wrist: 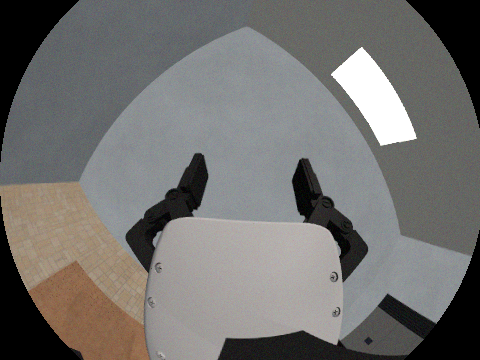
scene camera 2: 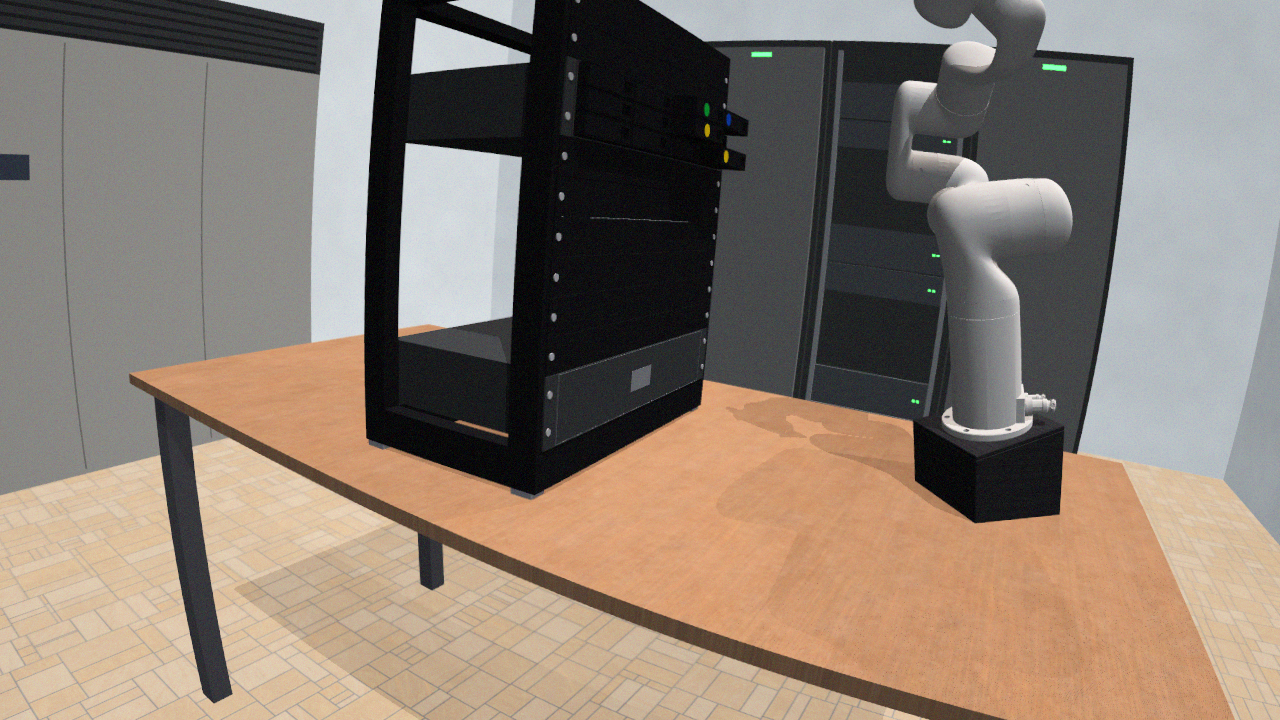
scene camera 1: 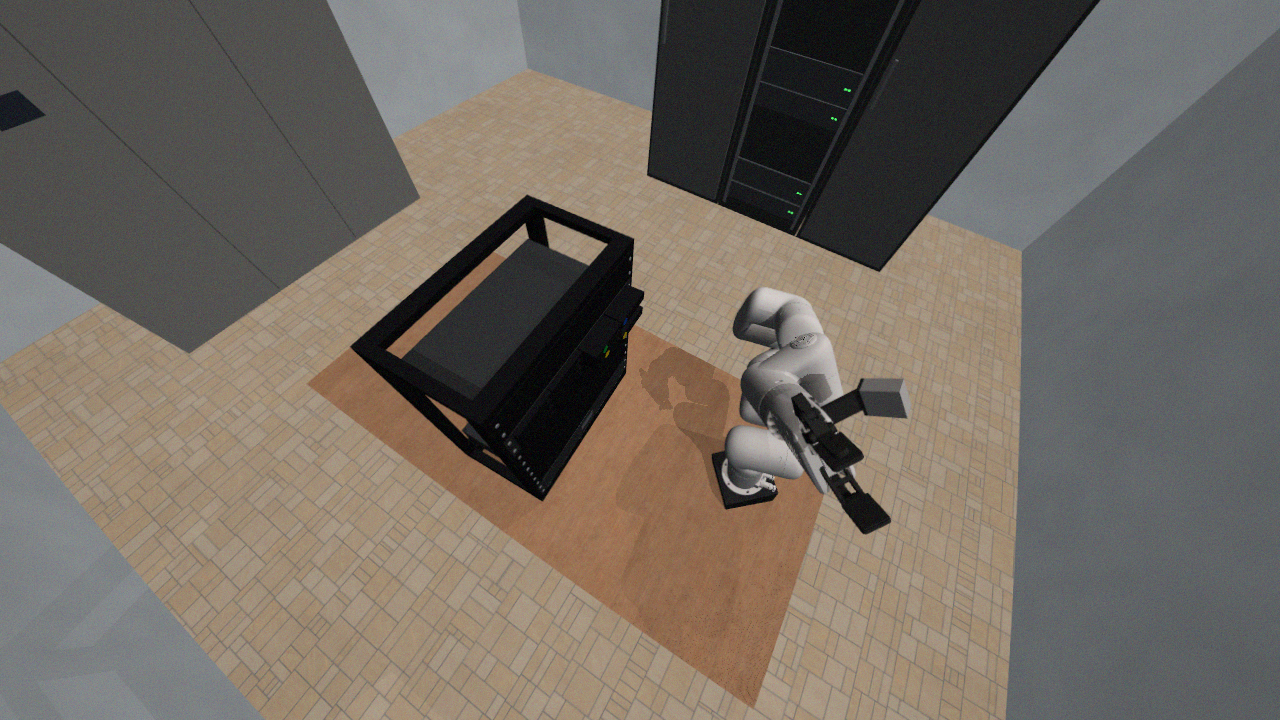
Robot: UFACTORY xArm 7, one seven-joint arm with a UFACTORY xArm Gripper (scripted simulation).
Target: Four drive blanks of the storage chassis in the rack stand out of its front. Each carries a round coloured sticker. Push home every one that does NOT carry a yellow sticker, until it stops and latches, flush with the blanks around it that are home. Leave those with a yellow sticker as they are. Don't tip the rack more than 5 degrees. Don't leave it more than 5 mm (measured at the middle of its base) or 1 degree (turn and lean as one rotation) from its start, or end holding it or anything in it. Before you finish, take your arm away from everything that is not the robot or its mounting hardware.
Labels:
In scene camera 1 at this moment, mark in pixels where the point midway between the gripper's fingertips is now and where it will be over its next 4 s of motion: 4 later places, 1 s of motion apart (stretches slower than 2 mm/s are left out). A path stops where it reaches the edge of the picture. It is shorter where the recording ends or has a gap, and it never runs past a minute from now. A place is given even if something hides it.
My gripper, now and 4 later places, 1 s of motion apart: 864, 496; 650, 432; 632, 366; 654, 352; 662, 351

